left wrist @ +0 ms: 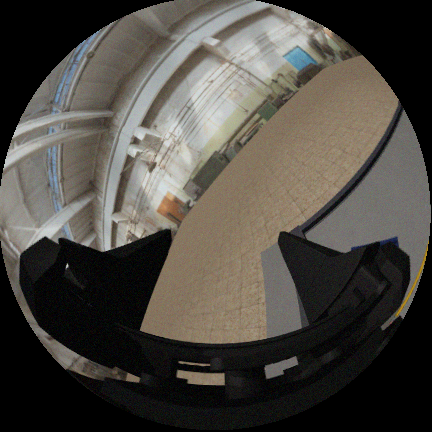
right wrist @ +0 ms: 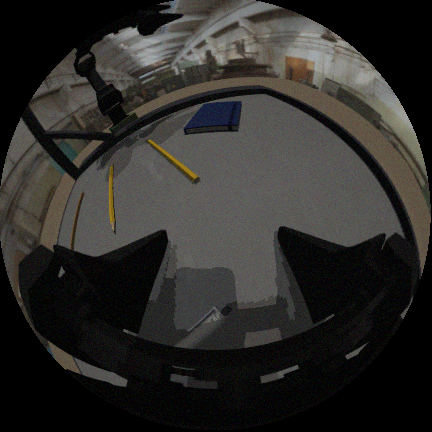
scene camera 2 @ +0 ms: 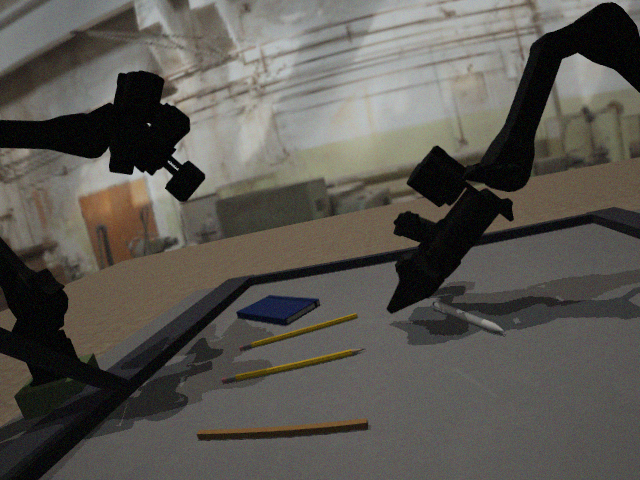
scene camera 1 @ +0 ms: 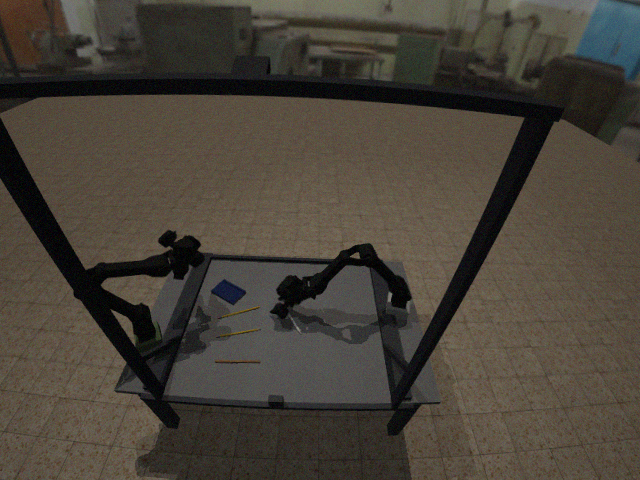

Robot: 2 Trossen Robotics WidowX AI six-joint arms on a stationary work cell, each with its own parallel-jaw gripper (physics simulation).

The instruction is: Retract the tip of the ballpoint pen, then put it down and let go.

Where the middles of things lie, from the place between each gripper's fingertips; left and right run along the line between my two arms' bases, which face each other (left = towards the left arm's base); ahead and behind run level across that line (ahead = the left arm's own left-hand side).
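Blue notebook [scene camera 2: 282,310]: 120 mm ahead of my right hand and 210 mm to the left of it.
My left gripper: 320 mm above the blue notebook, 140 mm to the left of it and 40 mm beyond it.
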